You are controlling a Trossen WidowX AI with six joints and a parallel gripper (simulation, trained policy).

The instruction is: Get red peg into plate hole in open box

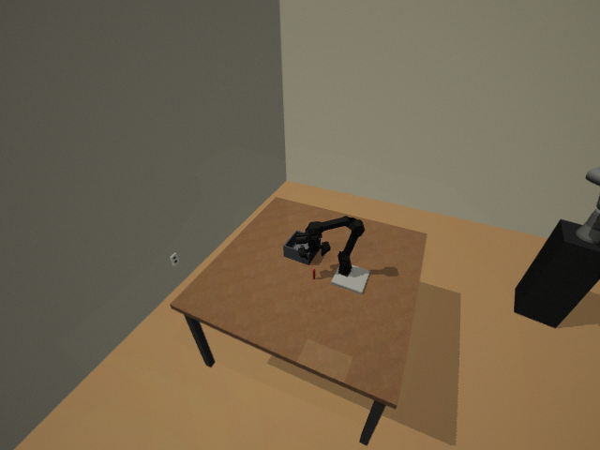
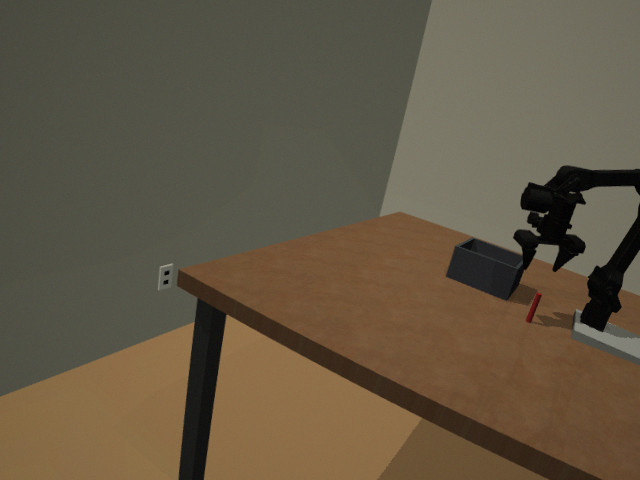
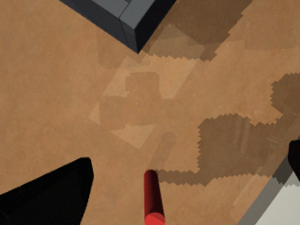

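Now: the red peg 3 cm behind my gripper tip, 5 cm to the left of it and 8 cm below it. From my gripper tip the other things lie so: plate 16 cm ahead, 11 cm to the right, 8 cm below; dark grey box 16 cm ahead, 11 cm to the right, 10 cm below.
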